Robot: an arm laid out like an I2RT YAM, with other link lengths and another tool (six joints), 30 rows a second.
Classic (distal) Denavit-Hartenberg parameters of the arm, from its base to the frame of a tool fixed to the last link. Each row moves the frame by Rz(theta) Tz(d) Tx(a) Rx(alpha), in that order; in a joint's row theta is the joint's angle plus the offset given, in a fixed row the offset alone. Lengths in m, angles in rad.
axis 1: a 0.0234  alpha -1.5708  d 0.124  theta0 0
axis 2: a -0.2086  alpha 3.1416  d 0  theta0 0
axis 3: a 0.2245  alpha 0  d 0  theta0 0.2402
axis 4: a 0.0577  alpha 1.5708  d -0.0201  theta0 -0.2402
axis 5: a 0  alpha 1.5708  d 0.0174  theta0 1.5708
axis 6: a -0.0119  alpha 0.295  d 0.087  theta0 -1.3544
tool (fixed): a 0  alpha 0  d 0.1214  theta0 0
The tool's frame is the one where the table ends.
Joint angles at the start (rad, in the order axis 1, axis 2, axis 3, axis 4, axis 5, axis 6):
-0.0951 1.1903 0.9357 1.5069 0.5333 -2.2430
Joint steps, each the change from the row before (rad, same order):
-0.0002 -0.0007 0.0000 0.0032 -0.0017 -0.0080
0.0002 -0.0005 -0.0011 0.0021 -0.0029 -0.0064
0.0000 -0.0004 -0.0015 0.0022 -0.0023 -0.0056
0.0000 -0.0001 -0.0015 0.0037 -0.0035 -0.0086
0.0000 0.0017 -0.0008 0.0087 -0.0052 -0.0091
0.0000 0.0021 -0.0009 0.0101 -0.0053 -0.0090
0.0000 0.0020 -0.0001 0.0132 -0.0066 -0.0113
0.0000 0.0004 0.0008 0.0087 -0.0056 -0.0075
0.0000 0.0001 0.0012 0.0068 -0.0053 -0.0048
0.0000 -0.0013 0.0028 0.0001 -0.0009 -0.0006
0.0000 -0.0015 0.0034 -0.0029 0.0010 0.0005
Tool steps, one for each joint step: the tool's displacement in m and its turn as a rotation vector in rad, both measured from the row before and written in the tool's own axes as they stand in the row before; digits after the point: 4 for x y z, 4 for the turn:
-0.0004 0.0012 -0.0001 -0.0038 -0.0019 -0.0059
0.0001 0.0006 -0.0002 -0.0024 0.0004 -0.0059
0.0000 0.0004 -0.0003 -0.0019 0.0001 -0.0053
0.0000 0.0007 -0.0003 -0.0034 -0.0001 -0.0078
0.0002 0.0014 -0.0003 -0.0072 0.0002 -0.0064
0.0001 0.0015 -0.0004 -0.0080 0.0000 -0.0058
-0.0001 0.0026 -0.0004 -0.0117 -0.0007 -0.0059
0.0000 0.0026 -0.0002 -0.0097 0.0000 -0.0032
0.0001 0.0024 0.0000 -0.0087 0.0008 -0.0013
-0.0002 0.0017 0.0003 -0.0036 -0.0006 0.0016
-0.0002 0.0012 0.0005 -0.0010 -0.0013 0.0019

